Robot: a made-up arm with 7 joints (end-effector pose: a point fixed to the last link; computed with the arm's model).
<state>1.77 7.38 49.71 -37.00 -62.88 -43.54 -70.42</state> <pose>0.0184 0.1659 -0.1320 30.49 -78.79 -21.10</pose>
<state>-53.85 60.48 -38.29 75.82 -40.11 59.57 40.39</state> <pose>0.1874 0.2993 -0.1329 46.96 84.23 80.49</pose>
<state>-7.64 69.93 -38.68 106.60 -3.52 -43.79 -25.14</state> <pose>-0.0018 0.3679 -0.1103 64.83 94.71 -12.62</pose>
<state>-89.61 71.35 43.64 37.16 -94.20 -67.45 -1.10</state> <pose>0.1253 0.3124 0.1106 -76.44 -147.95 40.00</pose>
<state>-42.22 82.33 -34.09 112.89 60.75 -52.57 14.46</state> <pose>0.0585 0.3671 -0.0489 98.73 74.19 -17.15</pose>
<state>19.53 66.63 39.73 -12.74 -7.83 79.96 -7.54</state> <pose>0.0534 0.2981 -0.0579 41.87 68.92 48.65</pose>
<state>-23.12 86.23 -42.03 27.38 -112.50 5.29 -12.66</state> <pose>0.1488 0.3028 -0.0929 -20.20 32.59 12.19</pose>
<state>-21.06 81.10 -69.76 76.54 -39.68 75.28 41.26</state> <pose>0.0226 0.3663 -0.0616 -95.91 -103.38 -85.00</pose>
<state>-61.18 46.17 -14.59 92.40 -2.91 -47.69 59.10</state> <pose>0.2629 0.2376 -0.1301 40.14 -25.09 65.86</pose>
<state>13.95 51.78 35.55 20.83 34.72 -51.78 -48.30</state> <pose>0.0471 0.2829 -0.1345 81.87 36.06 -52.98</pose>
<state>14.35 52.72 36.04 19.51 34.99 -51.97 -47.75</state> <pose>0.0488 0.2830 -0.1287 84.08 35.22 -53.08</pose>
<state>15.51 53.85 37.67 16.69 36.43 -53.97 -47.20</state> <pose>0.0492 0.2812 -0.1192 88.80 33.40 -54.85</pose>
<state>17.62 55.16 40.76 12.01 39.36 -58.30 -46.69</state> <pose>0.0474 0.2766 -0.1057 96.55 30.54 -59.01</pose>
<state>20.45 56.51 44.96 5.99 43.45 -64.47 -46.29</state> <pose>0.0433 0.2694 -0.0904 106.31 27.38 -65.56</pose>
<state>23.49 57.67 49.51 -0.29 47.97 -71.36 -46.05</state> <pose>0.0373 0.2612 -0.0768 116.11 24.92 -73.69</pose>
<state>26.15 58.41 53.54 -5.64 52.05 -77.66 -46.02</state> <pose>0.0306 0.2543 -0.0669 123.95 23.77 -81.79</pose>
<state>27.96 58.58 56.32 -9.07 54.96 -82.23 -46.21</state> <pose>0.0249 0.2500 -0.0618 128.56 23.89 -87.94</pose>
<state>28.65 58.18 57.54 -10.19 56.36 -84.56 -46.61</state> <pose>0.0211 0.2486 -0.0612 129.86 24.63 -90.84</pose>
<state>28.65 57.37 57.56 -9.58 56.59 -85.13 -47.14</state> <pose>0.0187 0.2492 -0.0639 128.73 25.59 -91.20</pose>
